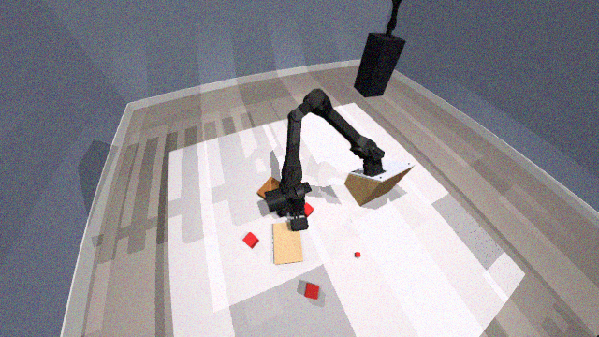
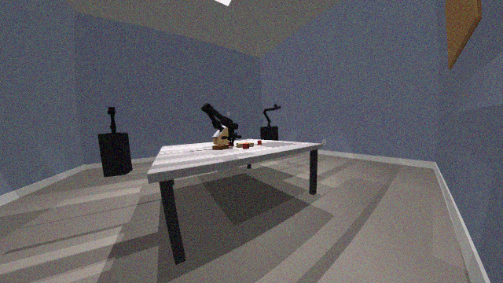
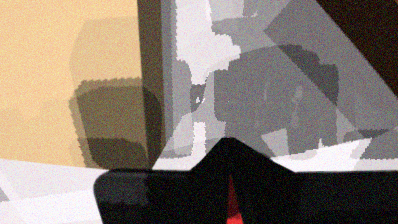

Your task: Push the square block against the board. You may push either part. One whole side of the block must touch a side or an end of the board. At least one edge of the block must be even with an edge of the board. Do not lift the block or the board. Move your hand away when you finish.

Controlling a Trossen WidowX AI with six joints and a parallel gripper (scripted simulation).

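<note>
My gripper tip is 70 mm short of the tan board, 100 mm to the right of it and 10 mm below it. The rest, counted from my gripper tip: square block (70 mm ahead, 130 mm to the right, 10 mm above).
</note>
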